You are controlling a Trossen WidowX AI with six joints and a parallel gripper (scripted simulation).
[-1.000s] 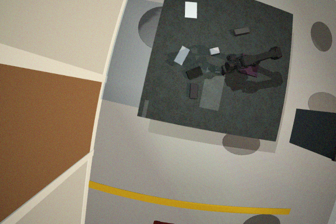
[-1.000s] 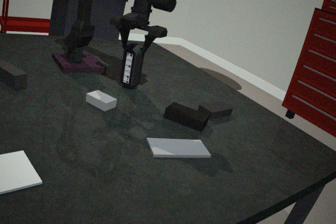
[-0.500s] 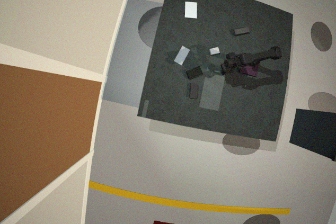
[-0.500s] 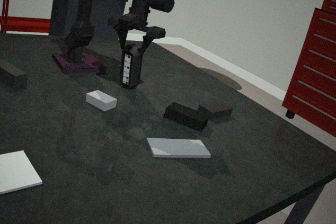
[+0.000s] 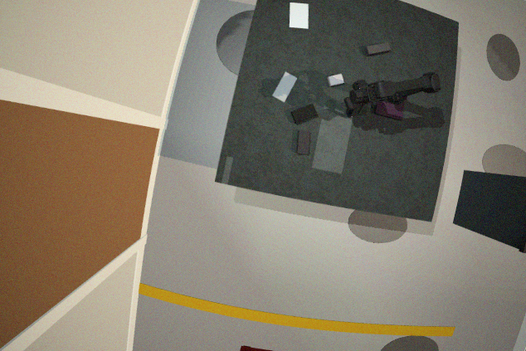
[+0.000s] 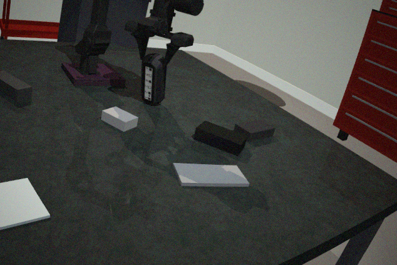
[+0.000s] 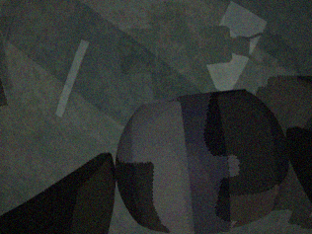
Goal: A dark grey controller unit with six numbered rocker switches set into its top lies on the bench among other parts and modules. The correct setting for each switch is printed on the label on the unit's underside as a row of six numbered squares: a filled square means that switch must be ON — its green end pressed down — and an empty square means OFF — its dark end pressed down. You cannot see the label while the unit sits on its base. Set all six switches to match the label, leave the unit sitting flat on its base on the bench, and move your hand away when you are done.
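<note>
Now: gripper tip 13 cm to the left of the light grey block, 12 cm above it and 8 cm short of it. The rest, counted from my gripper tip: dark block 24 cm ahead, 11 cm below, 7 cm to the left; dark grey block 35 cm to the right, 16 cm behind, 11 cm below; white sheet 49 cm to the right, 30 cm ahead, 13 cm below.
</note>
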